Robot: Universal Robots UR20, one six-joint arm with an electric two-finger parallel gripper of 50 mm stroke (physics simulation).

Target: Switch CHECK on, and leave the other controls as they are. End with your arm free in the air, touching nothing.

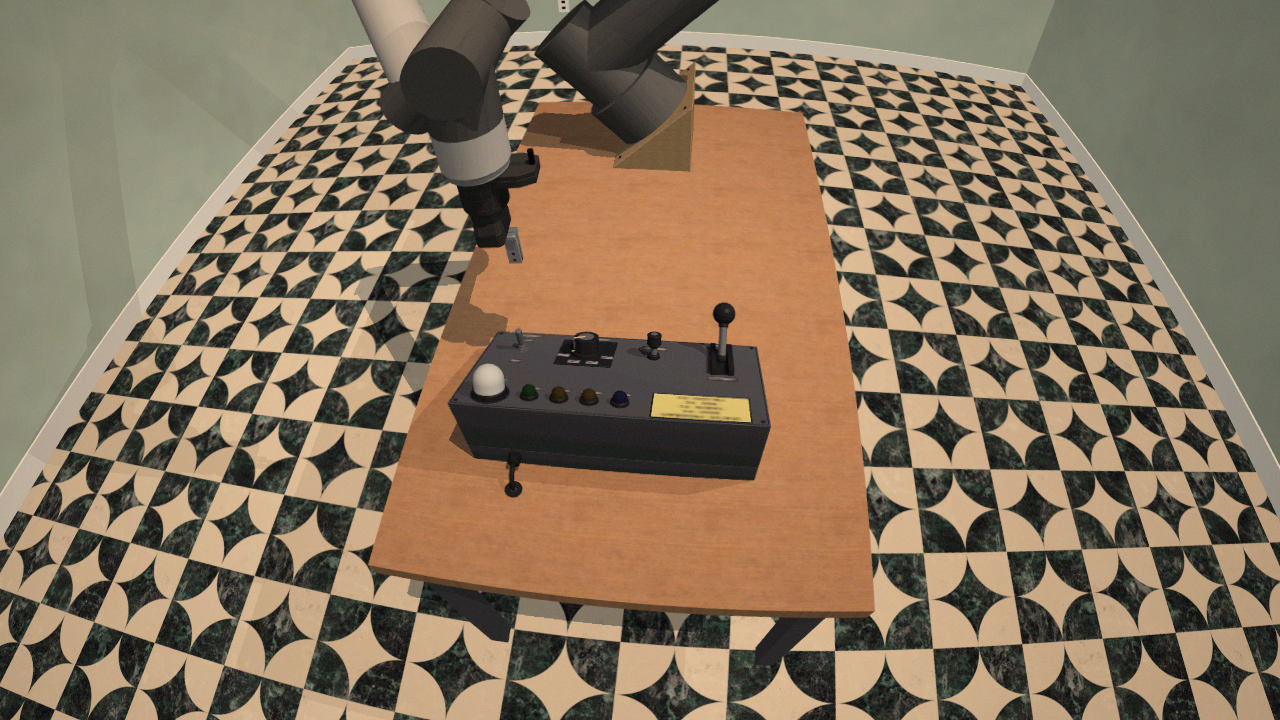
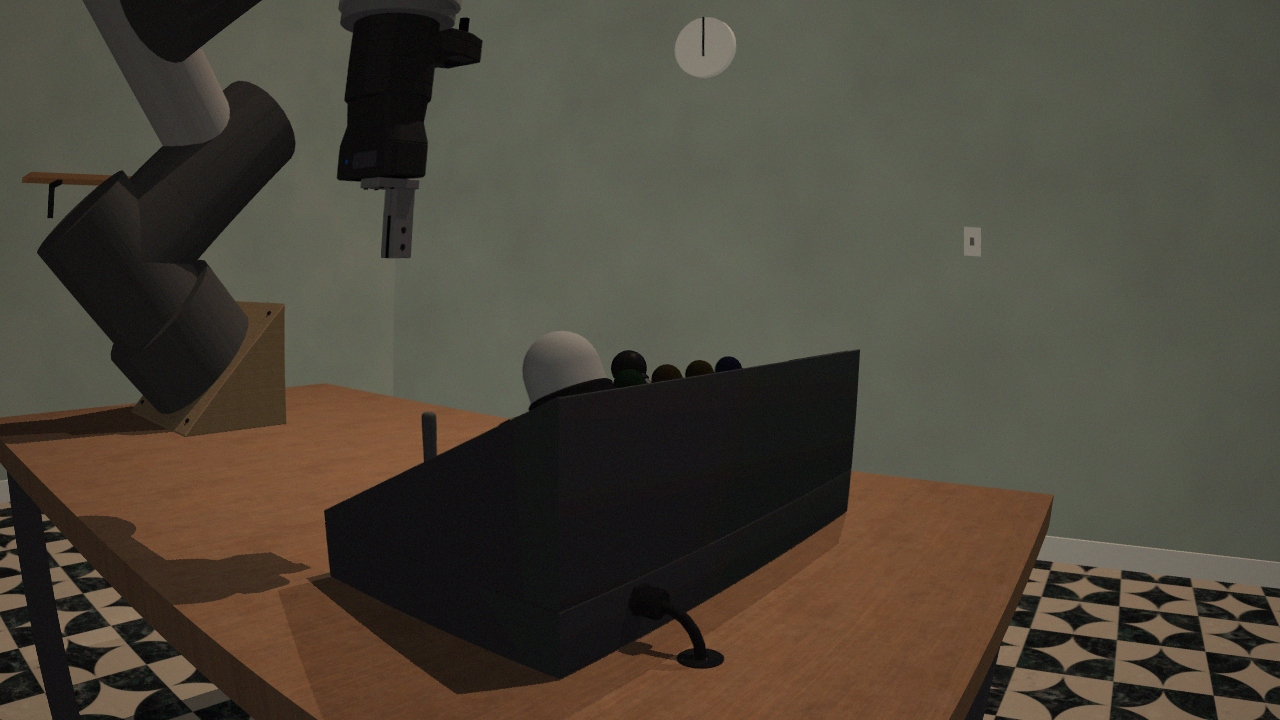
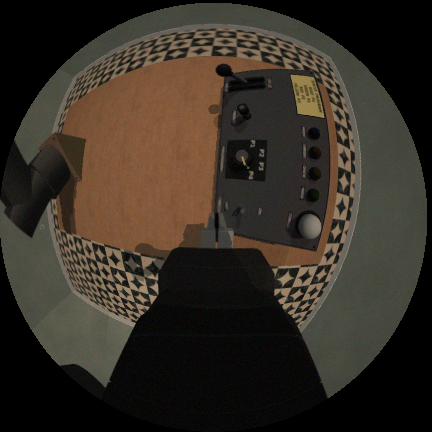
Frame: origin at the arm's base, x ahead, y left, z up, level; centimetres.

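Seen in the pictures: gripper, fingertip midpoint: (image 1: 516, 260) (image 2: 395, 258) (image 3: 215, 221); arm's base at its link origin: (image 1: 654, 111) (image 2: 200, 361) (image 3: 55, 163).
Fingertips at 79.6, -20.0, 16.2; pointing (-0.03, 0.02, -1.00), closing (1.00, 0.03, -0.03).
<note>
Pixels of each thing's top centre, then the offset from my fingertips to it, as dx, dy, dz. "spot": a spot on its surface instead.
- CHECK toggle at its top centre: (image 2: 429, 412) (image 1: 518, 330) (image 3: 242, 211) +5.3, -0.8, -12.0
- label at a spot on its surface: (image 3: 259, 211) spot: +9.9, -1.1, -14.8
- rotary knob at its top centre: (image 1: 585, 336) (image 3: 245, 154) +5.4, +11.2, -13.0
- small stick at its top centre: (image 1: 653, 338) (image 3: 247, 106) +5.9, +23.2, -12.3
- tall ball-topped lever at its top centre: (image 2: 629, 350) (image 1: 725, 306) (image 3: 223, 64) +0.3, +35.4, -9.6
- white dome at a spot on its surface: (image 2: 562, 365) (image 1: 473, 384) spot: +20.9, -4.2, -6.8
- cable at a spot on its surface: (image 2: 689, 626) (image 1: 509, 478) spot: +28.5, -0.4, -23.7
The CHECK toggle (image 1: 519, 338) (image 2: 429, 437) (image 3: 240, 211) is a small grey lever at the panel's low edge, near the corner by the white dome. Its stick stands about upright, which on the sloping face looks like a lean toward the ON label (image 3: 259, 211); the small size makes this hard to judge. My gripper (image 1: 515, 259) (image 2: 396, 256) (image 3: 215, 221) is shut and empty. It hangs in the air, well above the table and off the panel's low edge, apart from the toggle. The dark control box (image 1: 608, 438) (image 2: 698, 483) (image 3: 285, 200) sits on the table.
The panel also holds a rotary knob (image 1: 586, 343) (image 3: 242, 157) pointing near P4, a small stick (image 1: 654, 343) (image 3: 243, 110), a tall ball-topped lever (image 1: 723, 315) (image 3: 224, 70), several dark coloured lamps and a white dome (image 1: 488, 381) (image 2: 562, 365) (image 3: 309, 226). A cable (image 1: 512, 474) (image 2: 689, 626) leaves the box.
</note>
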